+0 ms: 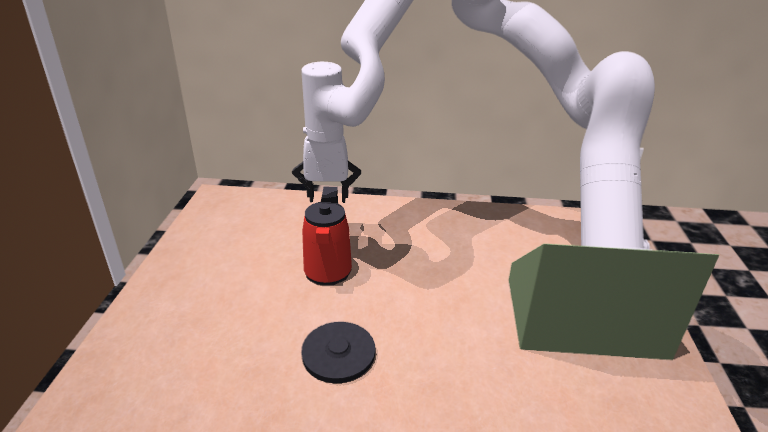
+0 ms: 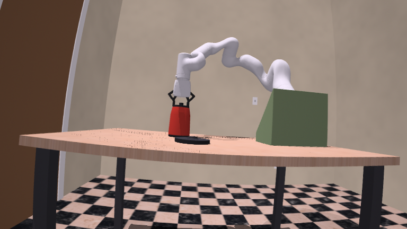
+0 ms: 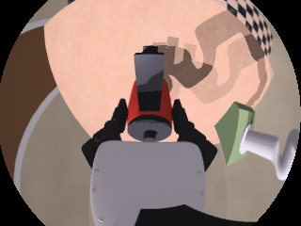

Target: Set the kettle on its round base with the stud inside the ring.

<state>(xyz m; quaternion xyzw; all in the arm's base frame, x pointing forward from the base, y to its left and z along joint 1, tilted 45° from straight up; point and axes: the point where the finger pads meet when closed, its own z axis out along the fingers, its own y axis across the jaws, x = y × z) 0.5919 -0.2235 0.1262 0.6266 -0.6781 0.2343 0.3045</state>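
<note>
Right now the red kettle is 3 cm to the left of my hand and 8 cm below it. Also, from my hand: round kettle base: 4 cm behind, 33 cm to the left, 16 cm below.
</note>
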